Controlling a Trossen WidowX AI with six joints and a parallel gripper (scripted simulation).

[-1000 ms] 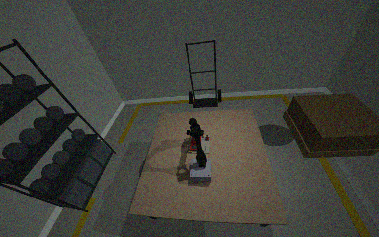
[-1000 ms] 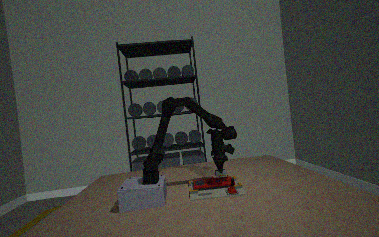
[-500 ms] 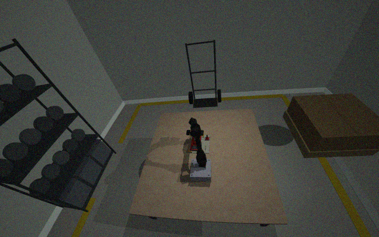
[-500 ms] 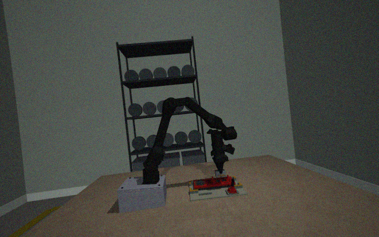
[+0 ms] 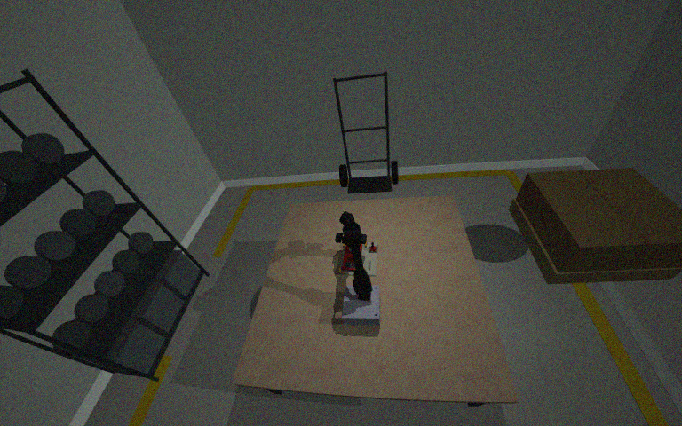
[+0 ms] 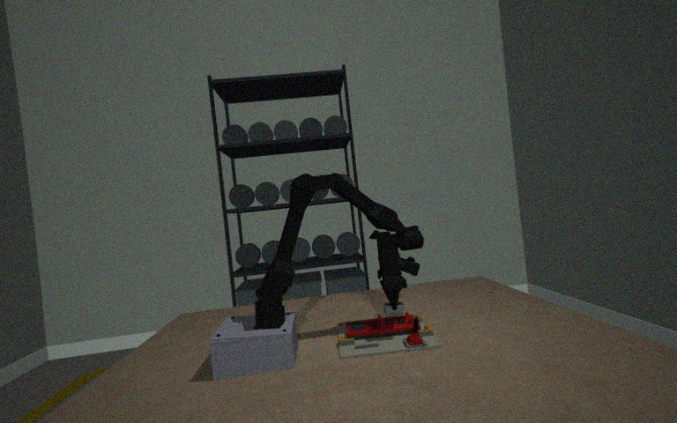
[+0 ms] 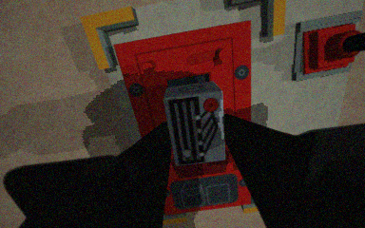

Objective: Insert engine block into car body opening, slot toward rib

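My gripper tip is 1 cm above the engine block. Also, from my gripper tip: grey baseplate: 3 cm behind, 3 cm to the right, 5 cm below.
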